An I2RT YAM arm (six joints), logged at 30 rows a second.
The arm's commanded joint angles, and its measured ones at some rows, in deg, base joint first. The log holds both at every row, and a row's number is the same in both.
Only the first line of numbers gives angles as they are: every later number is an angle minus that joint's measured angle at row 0.
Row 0, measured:
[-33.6, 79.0, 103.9, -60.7, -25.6, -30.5]
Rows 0 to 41, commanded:
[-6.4, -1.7, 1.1, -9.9, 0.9, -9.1]
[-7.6, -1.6, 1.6, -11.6, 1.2, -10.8]
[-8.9, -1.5, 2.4, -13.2, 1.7, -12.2]
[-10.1, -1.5, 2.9, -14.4, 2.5, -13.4]
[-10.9, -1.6, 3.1, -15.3, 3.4, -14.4]
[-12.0, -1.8, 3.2, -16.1, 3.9, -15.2]
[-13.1, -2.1, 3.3, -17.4, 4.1, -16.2]
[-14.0, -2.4, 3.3, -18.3, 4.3, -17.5]
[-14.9, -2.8, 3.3, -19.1, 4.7, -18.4]
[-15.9, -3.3, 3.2, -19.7, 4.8, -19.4]
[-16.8, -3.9, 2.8, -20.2, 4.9, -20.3]
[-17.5, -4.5, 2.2, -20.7, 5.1, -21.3]
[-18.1, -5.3, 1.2, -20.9, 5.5, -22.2]
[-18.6, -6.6, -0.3, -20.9, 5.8, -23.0]
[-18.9, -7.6, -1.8, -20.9, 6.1, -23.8]
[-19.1, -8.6, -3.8, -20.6, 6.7, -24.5]
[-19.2, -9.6, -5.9, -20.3, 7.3, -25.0]
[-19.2, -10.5, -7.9, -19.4, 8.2, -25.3]
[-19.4, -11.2, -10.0, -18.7, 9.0, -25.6]
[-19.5, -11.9, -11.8, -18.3, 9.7, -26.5]
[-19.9, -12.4, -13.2, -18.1, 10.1, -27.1]
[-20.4, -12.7, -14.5, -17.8, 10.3, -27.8]
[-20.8, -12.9, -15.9, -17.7, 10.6, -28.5]
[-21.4, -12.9, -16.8, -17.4, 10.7, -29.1]
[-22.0, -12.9, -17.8, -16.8, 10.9, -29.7]
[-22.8, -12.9, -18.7, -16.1, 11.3, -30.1]
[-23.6, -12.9, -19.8, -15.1, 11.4, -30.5]
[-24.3, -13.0, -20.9, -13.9, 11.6, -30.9]
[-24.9, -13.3, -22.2, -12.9, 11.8, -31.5]
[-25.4, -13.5, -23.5, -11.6, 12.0, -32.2]
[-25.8, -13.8, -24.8, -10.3, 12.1, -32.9]
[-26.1, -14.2, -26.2, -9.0, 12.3, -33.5]
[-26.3, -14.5, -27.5, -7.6, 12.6, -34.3]
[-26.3, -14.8, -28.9, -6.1, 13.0, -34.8]
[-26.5, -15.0, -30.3, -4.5, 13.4, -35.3]
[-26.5, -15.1, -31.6, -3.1, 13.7, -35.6]
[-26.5, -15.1, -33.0, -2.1, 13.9, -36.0]
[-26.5, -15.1, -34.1, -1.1, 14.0, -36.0]
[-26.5, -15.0, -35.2, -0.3, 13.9, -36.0]
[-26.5, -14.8, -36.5, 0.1, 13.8, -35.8]
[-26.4, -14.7, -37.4, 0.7, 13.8, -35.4]
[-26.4, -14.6, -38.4, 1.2, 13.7, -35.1]
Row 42, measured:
[-26.2, -13.7, -35.6, -4.7, 13.5, -33.7]
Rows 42 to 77, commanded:
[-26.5, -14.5, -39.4, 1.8, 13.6, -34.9]
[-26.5, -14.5, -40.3, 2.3, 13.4, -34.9]
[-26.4, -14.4, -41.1, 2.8, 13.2, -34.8]
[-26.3, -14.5, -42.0, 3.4, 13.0, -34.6]
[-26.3, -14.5, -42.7, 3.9, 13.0, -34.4]
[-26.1, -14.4, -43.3, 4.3, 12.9, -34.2]
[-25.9, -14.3, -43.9, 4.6, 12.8, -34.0]
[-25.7, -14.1, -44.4, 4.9, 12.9, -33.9]
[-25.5, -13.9, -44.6, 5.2, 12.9, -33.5]
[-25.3, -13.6, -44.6, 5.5, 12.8, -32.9]
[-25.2, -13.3, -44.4, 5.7, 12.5, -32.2]
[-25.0, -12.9, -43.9, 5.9, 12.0, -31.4]
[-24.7, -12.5, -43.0, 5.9, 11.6, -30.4]
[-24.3, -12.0, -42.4, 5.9, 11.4, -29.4]
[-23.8, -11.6, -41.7, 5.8, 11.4, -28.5]
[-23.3, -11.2, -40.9, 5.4, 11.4, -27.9]
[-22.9, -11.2, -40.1, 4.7, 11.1, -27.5]
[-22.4, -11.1, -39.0, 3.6, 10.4, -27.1]
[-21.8, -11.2, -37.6, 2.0, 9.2, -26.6]
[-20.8, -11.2, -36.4, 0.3, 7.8, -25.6]
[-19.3, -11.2, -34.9, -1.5, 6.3, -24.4]
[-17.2, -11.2, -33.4, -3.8, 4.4, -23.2]
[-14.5, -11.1, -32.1, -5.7, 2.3, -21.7]
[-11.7, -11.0, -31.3, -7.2, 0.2, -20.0]
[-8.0, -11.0, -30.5, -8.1, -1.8, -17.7]
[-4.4, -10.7, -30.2, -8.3, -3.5, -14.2]
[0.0, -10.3, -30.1, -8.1, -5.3, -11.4]
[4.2, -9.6, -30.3, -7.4, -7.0, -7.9]
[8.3, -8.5, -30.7, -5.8, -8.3, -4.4]
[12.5, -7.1, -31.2, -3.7, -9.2, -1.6]
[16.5, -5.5, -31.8, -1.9, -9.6, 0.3]
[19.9, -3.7, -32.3, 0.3, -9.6, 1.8]
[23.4, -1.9, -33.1, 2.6, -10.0, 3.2]
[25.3, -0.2, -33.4, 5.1, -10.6, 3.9]
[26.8, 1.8, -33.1, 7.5, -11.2, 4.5]
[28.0, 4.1, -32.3, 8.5, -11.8, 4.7]
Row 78, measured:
[23.3, -1.4, -32.4, 0.6, -6.7, -2.9]
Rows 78 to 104, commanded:
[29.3, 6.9, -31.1, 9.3, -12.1, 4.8]
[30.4, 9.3, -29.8, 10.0, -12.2, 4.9]
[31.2, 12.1, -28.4, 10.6, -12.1, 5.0]
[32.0, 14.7, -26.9, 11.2, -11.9, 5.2]
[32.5, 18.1, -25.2, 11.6, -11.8, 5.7]
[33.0, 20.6, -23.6, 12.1, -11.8, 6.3]
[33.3, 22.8, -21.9, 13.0, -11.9, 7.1]
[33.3, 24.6, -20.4, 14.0, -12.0, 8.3]
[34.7, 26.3, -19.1, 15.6, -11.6, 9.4]
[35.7, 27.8, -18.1, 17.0, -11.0, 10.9]
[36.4, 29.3, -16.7, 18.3, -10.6, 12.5]
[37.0, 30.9, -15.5, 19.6, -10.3, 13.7]
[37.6, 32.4, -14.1, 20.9, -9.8, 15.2]
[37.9, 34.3, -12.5, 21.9, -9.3, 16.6]
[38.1, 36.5, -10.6, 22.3, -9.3, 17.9]
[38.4, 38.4, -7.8, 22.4, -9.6, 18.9]
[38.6, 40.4, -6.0, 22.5, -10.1, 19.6]
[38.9, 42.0, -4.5, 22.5, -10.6, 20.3]
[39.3, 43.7, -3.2, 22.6, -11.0, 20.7]
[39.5, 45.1, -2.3, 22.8, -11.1, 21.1]
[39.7, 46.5, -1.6, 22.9, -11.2, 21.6]
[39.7, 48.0, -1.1, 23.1, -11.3, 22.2]
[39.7, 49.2, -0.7, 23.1, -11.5, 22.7]
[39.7, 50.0, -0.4, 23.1, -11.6, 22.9]
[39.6, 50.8, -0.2, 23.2, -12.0, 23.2]
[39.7, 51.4, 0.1, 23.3, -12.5, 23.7]
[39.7, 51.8, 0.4, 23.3, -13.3, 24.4]
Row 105, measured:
[39.7, 49.7, -2.4, 22.0, -10.4, 20.5]
